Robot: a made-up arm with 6 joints. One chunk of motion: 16 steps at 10 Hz.
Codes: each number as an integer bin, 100 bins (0 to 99) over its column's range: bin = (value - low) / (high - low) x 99, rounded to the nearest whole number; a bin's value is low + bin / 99 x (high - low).
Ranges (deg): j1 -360.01..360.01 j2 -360.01..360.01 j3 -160..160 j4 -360.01..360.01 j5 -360.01..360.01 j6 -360.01..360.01
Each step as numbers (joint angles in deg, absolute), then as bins.
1 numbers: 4.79 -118.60 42.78 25.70 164.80 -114.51
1 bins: 50 33 63 53 72 34
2 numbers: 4.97 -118.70 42.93 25.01 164.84 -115.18
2 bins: 50 33 63 53 72 34
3 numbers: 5.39 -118.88 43.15 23.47 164.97 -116.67
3 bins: 50 33 63 53 72 33
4 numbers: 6.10 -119.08 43.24 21.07 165.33 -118.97
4 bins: 50 33 63 52 72 33
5 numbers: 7.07 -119.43 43.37 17.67 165.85 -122.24
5 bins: 50 33 63 52 72 33
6 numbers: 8.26 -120.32 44.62 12.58 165.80 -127.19
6 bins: 51 33 63 51 72 32
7 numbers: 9.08 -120.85 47.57 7.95 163.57 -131.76
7 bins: 51 33 64 51 72 31
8 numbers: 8.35 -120.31 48.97 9.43 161.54 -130.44
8 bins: 51 33 65 51 72 32
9 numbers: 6.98 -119.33 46.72 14.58 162.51 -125.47
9 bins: 50 33 64 52 72 32
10 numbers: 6.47 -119.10 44.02 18.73 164.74 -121.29
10 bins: 50 33 63 52 72 33
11 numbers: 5.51 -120.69 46.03 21.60 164.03 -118.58
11 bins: 50 33 64 52 72 33
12 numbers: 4.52 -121.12 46.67 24.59 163.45 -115.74
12 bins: 50 33 64 53 72 34
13 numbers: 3.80 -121.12 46.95 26.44 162.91 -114.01
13 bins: 50 33 64 53 72 34
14 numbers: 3.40 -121.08 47.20 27.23 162.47 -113.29
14 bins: 50 33 64 53 72 34
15 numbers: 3.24 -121.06 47.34 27.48 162.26 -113.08
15 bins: 50 33 64 53 72 34
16 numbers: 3.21 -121.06 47.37 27.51 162.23 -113.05
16 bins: 50 33 64 53 72 34
